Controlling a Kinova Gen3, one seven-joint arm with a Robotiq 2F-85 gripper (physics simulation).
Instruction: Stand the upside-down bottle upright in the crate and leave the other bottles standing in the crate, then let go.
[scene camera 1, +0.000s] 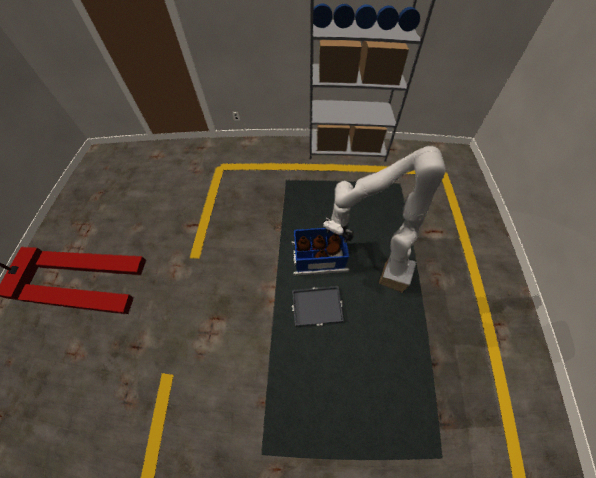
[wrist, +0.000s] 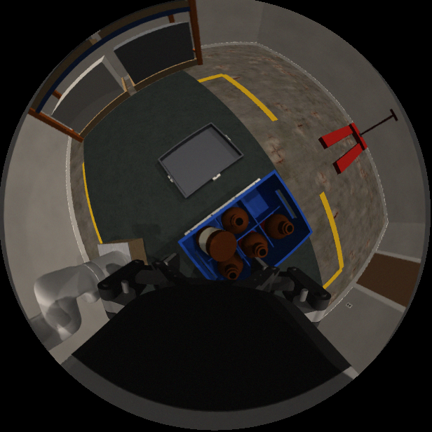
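Where they show: gripper, fingertip midpoint: (scene camera 1: 337, 236); arm's base, origin of the base link: (scene camera 1: 396, 268).
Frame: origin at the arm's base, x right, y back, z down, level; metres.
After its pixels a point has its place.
Observation:
The upside-down bottle (scene camera 1: 333, 248) @(x 0.075, y -0.349, z -0.043 m) (wrist: 221, 245), brown with a cream label, is base up in the blue crate (scene camera 1: 303, 265) @(x -0.014, y -0.502, z 0.004 m) (wrist: 299, 212); it looks slightly tilted in the wrist view. Four other brown bottles stand neck up in the crate: one (scene camera 1: 321, 255) @(x 0.031, y -0.410, z -0.039 m) (wrist: 233, 219), one (scene camera 1: 303, 244) @(x 0.103, y -0.512, z -0.015 m) (wrist: 278, 226), one (scene camera 1: 319, 243) @(x 0.116, y -0.424, z -0.014 m) (wrist: 254, 244) and one (wrist: 230, 266) beside the upside-down bottle. The compartment at the crate's front left in the scene view holds no bottle. My gripper (scene camera 1: 347, 233) @(x 0.061, y -0.344, z -0.191 m) (wrist: 215, 264) is open and empty, above the crate's back right corner in the scene view.
A grey tray (scene camera 1: 317, 306) @(x -0.204, y -0.413, z 0.105 m) (wrist: 200, 160) lies on the dark mat (scene camera 1: 350, 390) @(x -0.609, y -0.229, z 0.110 m) (wrist: 120, 165) in front of the crate. The arm's base (scene camera 1: 399, 274) @(x -0.044, y 0.002, z -0.025 m) stands right of the crate. A shelf rack (scene camera 1: 311, 100) is behind. A red pallet jack (scene camera 1: 75, 298) (wrist: 356, 135) is far left.

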